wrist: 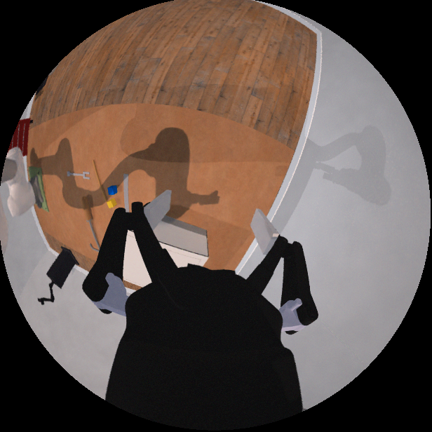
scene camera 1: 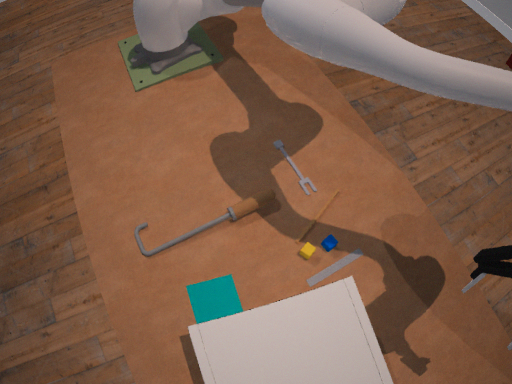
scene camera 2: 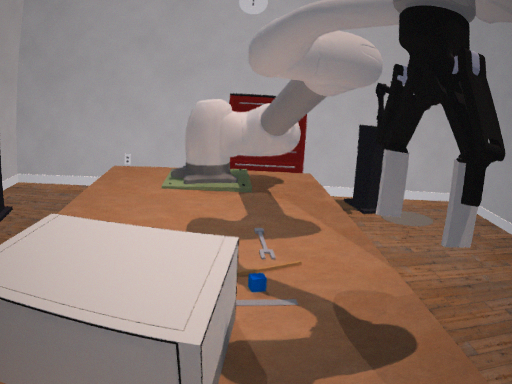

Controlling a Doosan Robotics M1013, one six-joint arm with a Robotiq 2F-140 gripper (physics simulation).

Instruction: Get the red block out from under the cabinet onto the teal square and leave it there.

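Pixels of known places: gripper, between the fingertips: [scene camera 1: 489, 315] [scene camera 2: 418, 229]; arm's base, origin of its link: [scene camera 1: 167, 50] [scene camera 2: 207, 177].
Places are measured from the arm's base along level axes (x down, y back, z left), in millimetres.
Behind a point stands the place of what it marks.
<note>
The red block does not show in any view. The white cabinet [scene camera 1: 285, 340] @(x -123, y -922, z -264 mm) [scene camera 2: 115, 270] @(x -123, y -1010, z -258 mm) [wrist: 185, 237] stands on the table, at the bottom of scene camera 1's view and at the left in scene camera 2's view. The teal square [scene camera 1: 215, 299] @(x 12, y -758, z -309 mm) lies flat on the table beside the cabinet, against its edge as seen in scene camera 1. My gripper [scene camera 2: 425, 200] @(x -212, y -1140, z 26 mm) [wrist: 212, 208] is open and empty, its fingers wide apart. It hangs high in the air at the right in scene camera 2's view, well away from the cabinet; part of it shows at scene camera 1's right edge.
A hooked tool with a wooden handle [scene camera 1: 250, 205] @(x -19, y -633, z -123 mm) lies on the table [scene camera 1: 125, 150] @(x 12, y -289, z -289 mm). A small fork-ended tool [scene camera 1: 294, 165] @(x 7, y -598, z 39 mm), a thin stick [scene camera 1: 320, 215] @(x 6, y -739, z -2 mm), a yellow block [scene camera 1: 307, 250] @(x -13, y -792, z -87 mm), a blue block [scene camera 1: 329, 243] @(x -13, y -810, z -37 mm) [scene camera 2: 257, 282] @(x -7, y -820, z -35 mm) and a flat grey strip [scene camera 1: 334, 268] @(x 11, y -859, z -58 mm) lie near the cabinet.
</note>
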